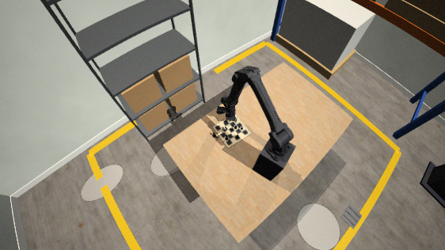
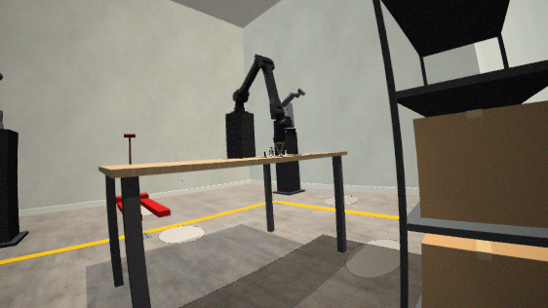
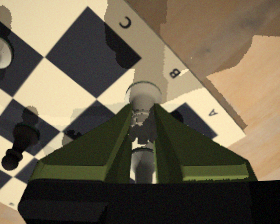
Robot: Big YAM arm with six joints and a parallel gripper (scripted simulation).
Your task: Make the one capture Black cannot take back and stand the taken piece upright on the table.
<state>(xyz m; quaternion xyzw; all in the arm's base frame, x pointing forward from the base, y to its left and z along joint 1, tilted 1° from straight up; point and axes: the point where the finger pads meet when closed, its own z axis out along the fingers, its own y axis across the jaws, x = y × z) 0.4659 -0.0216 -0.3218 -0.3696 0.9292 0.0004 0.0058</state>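
Now: the white pawn 3 cm behind my hand and 8 cm to the left of it. The rest, counted from my hand: black piece 11 cm behind, 12 cm to the left, 1 cm above; then chessboard 7 cm behind, 4 cm to the left, 2 cm below; then dark chess piece 3 cm behind, 18 cm to the left.
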